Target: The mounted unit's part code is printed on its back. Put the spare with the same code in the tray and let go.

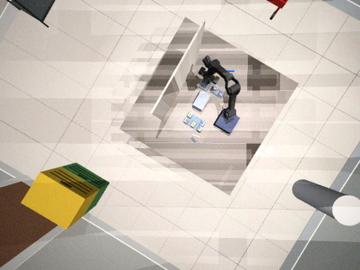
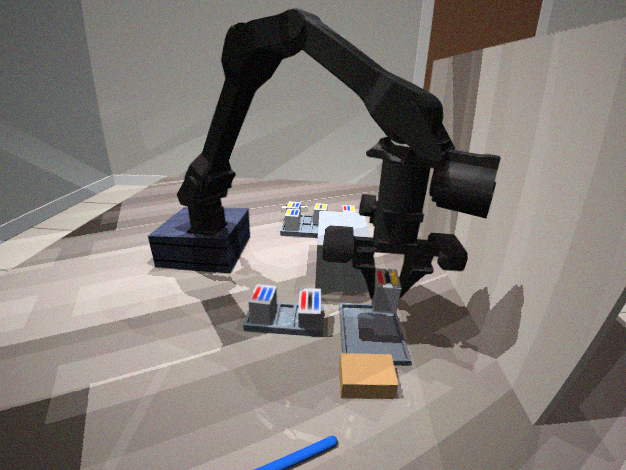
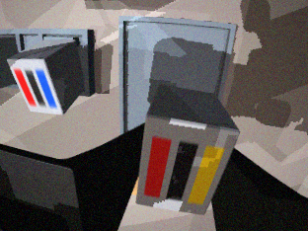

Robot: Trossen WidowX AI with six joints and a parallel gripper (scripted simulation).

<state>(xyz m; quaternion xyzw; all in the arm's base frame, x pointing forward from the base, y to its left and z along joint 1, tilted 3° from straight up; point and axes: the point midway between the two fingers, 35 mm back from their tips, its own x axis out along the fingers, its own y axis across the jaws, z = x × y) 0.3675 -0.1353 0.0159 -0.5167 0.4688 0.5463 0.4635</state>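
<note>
The grey tray is 10 mm behind my gripper tip and 80 mm below it. Also, from my gripper tip: beige wall panel 150 mm ahead, 230 mm to the left, 150 mm above; then rack 150 mm behind, 70 mm below; then blue pen 90 mm behind, 230 mm to the right, 70 mm below.
</note>
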